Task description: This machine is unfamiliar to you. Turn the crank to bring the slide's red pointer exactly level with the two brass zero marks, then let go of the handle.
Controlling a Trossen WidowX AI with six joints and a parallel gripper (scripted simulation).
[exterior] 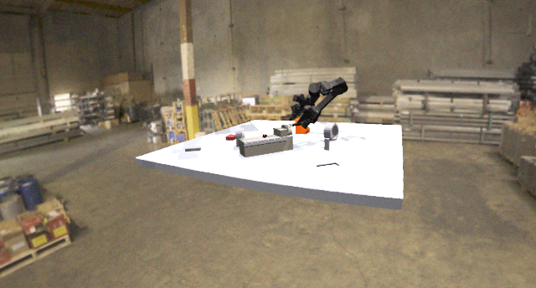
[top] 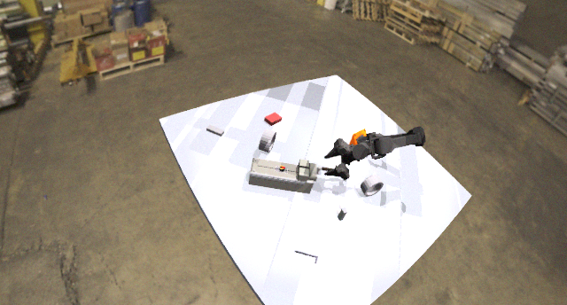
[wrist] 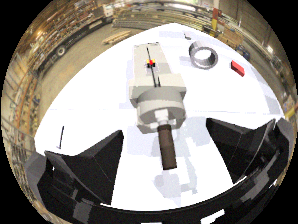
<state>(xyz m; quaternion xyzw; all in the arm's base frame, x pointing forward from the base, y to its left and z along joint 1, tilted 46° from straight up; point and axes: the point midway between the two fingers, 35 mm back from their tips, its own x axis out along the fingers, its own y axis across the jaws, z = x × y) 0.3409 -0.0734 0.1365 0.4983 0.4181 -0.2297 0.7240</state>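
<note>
My gripper tip is now 10 mm past the dark crank handle, 10 mm to the right of it and 20 mm above it. Also, from my gripper tip: hex key: 270 mm ahead, 230 mm to the left, 130 mm below; red pointer: 110 mm ahead, 120 mm to the right, 50 mm below; small clip: 40 mm ahead, 170 mm to the left, 110 mm below.
</note>
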